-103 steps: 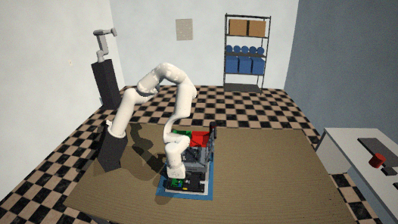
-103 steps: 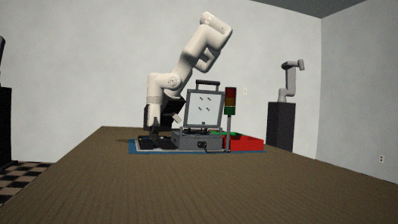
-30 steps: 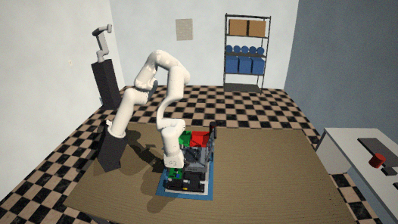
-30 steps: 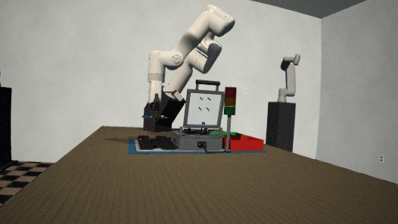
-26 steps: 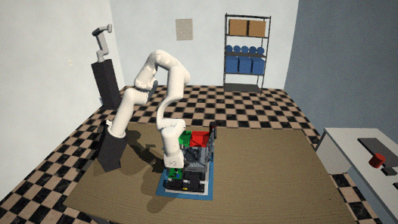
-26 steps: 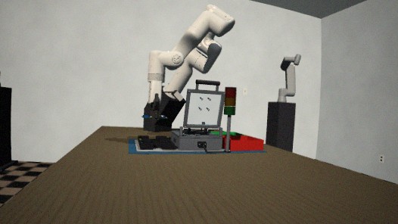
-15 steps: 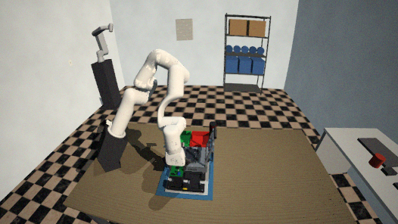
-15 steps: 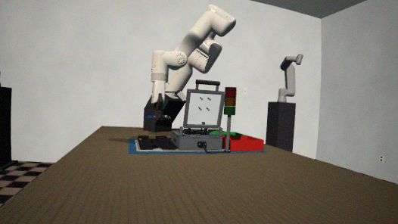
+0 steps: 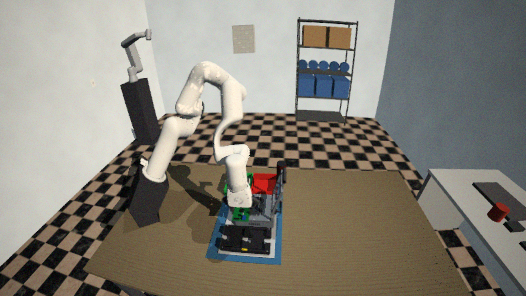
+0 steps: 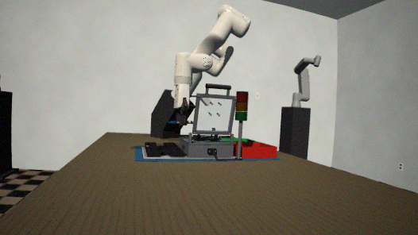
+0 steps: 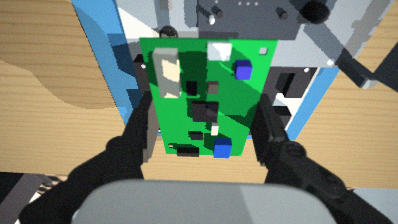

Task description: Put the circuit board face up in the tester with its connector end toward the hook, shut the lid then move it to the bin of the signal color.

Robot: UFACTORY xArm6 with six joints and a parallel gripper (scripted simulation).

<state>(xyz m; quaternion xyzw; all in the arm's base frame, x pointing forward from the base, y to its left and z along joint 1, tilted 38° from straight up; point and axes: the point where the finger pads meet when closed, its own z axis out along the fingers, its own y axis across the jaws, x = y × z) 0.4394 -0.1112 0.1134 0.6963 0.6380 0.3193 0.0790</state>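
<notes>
My gripper is now 4 cm short of the tester plate, 10 cm to the right of it and 6 cm above it. Round my hand: green circuit board: right at my hand; black latch hook: 3 cm behind, 15 cm to the left, 4 cm below; tester lid: 16 cm ahead, 10 cm to the left, 5 cm above.
</notes>
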